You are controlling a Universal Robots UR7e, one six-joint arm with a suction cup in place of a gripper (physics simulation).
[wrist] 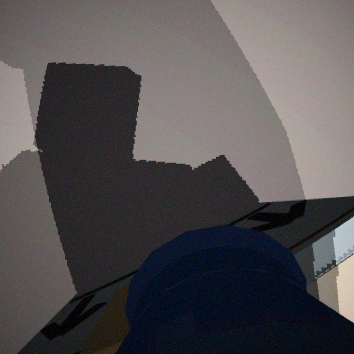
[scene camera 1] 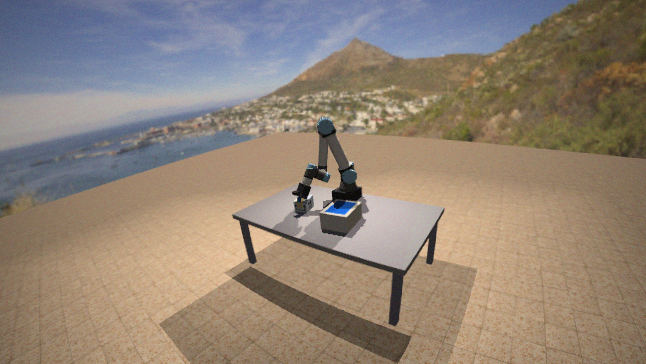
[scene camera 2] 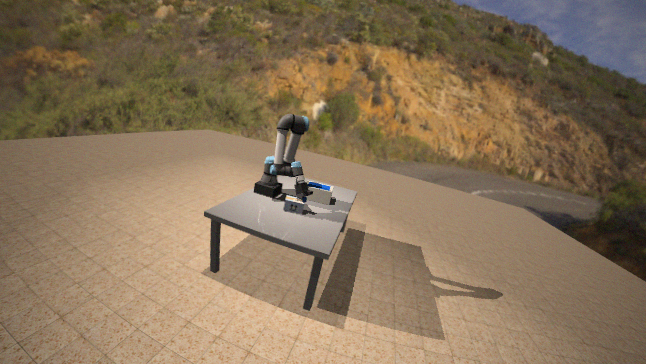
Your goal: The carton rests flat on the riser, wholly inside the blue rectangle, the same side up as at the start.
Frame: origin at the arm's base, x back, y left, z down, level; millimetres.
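Where they show: hand at its tool point: [wrist: 209, 274] [scene camera 1: 298, 202] [scene camera 2: 304, 202]; arm's base at its link origin: [scene camera 1: 348, 188] [scene camera 2: 268, 182].
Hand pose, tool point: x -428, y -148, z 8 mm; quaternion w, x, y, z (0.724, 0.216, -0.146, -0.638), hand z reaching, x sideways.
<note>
Each offset is from my tool point to the top centre of the thing. "pt": to the spot under its first point. Level surfaces: height alone.
The carton @(dy -23, dx +73, dz -14 mm) [scene camera 1: 303, 204] [scene camera 2: 293, 206] is a small box with a tan top and dark, arrow-marked flaps; it sits at the far left of the table, left of the riser. My suction cup [scene camera 1: 303, 196] [scene camera 2: 300, 193] [wrist: 218, 281] presses on its top and holds it, seemingly just above the table surface with a shadow beneath. In the wrist view the dark blue cup fills the bottom and the carton's dark flap @(pt dy -32, dx -10, dz +9 mm) [wrist: 316, 214] runs tilted behind it. The grey riser @(dy +393, dx +51, dz -42 mm) [scene camera 1: 336, 222] [scene camera 2: 318, 196] carries the blue rectangle @(dy +393, dx +51, dz -42 mm) [scene camera 1: 341, 207] [scene camera 2: 319, 185] on top, with nothing on it.
The grey table @(dz +78 mm) [scene camera 1: 393, 235] [scene camera 2: 270, 222] stands on a tiled terrace. The arm's black base [scene camera 1: 347, 193] [scene camera 2: 268, 188] is bolted at the table's back edge, just behind the riser. The arm's elbow rises high above both.
</note>
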